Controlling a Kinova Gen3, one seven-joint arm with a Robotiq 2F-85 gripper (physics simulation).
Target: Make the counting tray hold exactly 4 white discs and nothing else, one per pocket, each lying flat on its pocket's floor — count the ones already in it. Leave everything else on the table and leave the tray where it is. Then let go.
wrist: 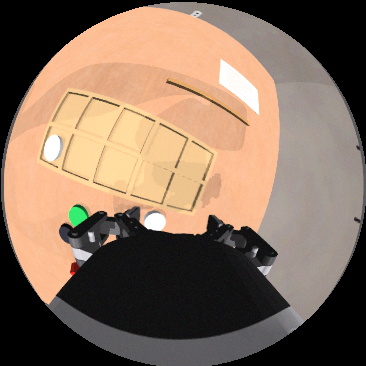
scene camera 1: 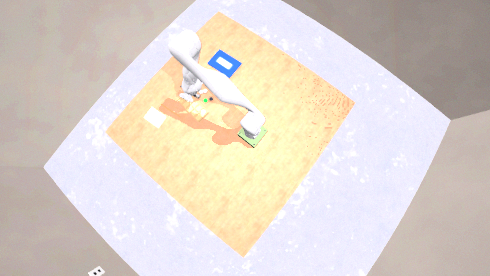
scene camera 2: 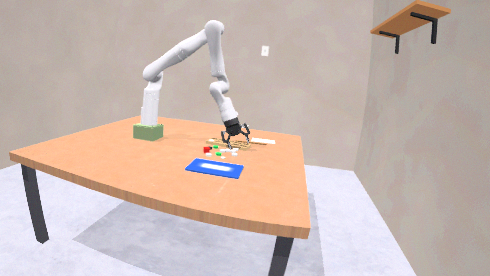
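The counting tray point(wrist: 117, 162) point(scene camera 2: 220, 144) has two rows of five pockets. One white disc point(wrist: 53, 148) lies in the left end pocket of its near row in the wrist view; the other pockets look empty there. My gripper point(wrist: 173, 218) point(scene camera 2: 239, 145) is open and low, just off the tray's near long side. A loose white disc point(wrist: 155, 220) shows between the open fingers, nearer the left one, and is not gripped. More white discs point(scene camera 2: 209, 154) point(scene camera 2: 234, 154) lie on the table between the tray and the blue mat. The fingertips' exact height is unclear.
Green discs point(scene camera 2: 216, 147) point(scene camera 2: 218, 154) point(wrist: 78, 215), a dark disc point(wrist: 65, 233) and a red block point(scene camera 2: 206, 149) point(wrist: 74, 270) lie near the tray. A blue mat point(scene camera 2: 192, 167) point(scene camera 1: 229, 72), a thin brown strip point(wrist: 208, 98) and a white sheet point(wrist: 240, 85) point(scene camera 1: 155, 117) lie around.
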